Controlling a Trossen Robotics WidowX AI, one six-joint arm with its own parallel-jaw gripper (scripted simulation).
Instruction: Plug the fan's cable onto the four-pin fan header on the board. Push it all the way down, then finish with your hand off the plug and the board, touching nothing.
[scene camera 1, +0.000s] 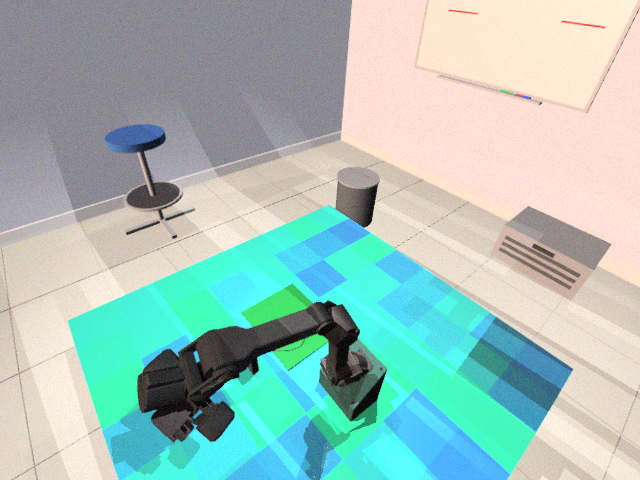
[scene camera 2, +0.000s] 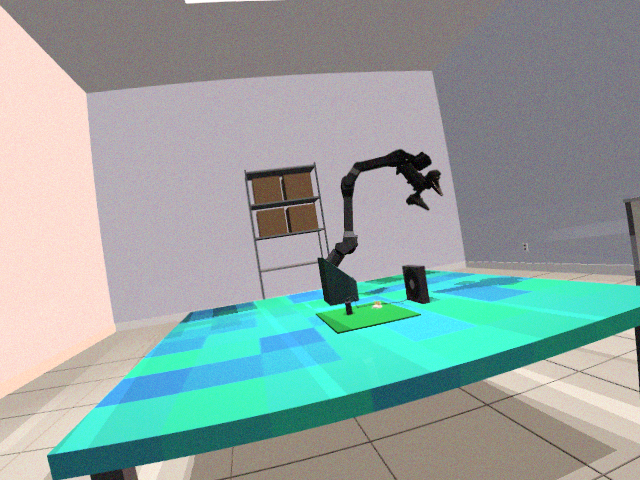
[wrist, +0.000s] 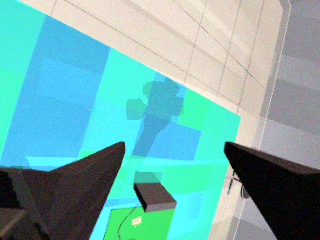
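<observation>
Open and holding nothing, the gripper (scene camera 1: 178, 405) appears along with a green board (scene camera 1: 289, 300). Scene camera 2 shows the gripper (scene camera 2: 435, 203) as well, together with a black fan (scene camera 2: 415, 282) and the green board (scene camera 2: 338, 320). In the wrist view there are the gripper (wrist: 174, 146) and the black fan (wrist: 153, 196).
</observation>
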